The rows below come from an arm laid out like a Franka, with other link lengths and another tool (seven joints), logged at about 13 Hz.
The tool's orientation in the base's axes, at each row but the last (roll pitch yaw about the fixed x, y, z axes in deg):
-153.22, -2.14, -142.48
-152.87, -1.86, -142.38
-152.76, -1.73, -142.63
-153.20, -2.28, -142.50
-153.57, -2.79, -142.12
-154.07, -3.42, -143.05
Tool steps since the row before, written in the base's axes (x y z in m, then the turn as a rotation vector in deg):
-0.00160, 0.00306, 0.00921, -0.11, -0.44, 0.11
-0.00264, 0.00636, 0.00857, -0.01, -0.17, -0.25
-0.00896, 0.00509, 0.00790, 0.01, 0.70, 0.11
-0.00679, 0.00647, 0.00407, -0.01, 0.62, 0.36
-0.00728, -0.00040, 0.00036, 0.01, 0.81, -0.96
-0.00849, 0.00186, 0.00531, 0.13, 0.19, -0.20
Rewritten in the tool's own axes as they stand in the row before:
-0.00025, -0.00112, -0.00977, 0.36, -0.30, 0.04
-0.00151, 0.00199, -0.01071, 0.10, 0.00, 0.28
0.00427, 0.00487, -0.01125, -0.43, 0.43, -0.36
0.00161, 0.00646, -0.00776, -0.35, 0.28, -0.56
0.00600, 0.00369, -0.00191, -0.55, 0.98, 0.55
0.00597, 0.00376, -0.00734, -0.23, 0.15, 0.14

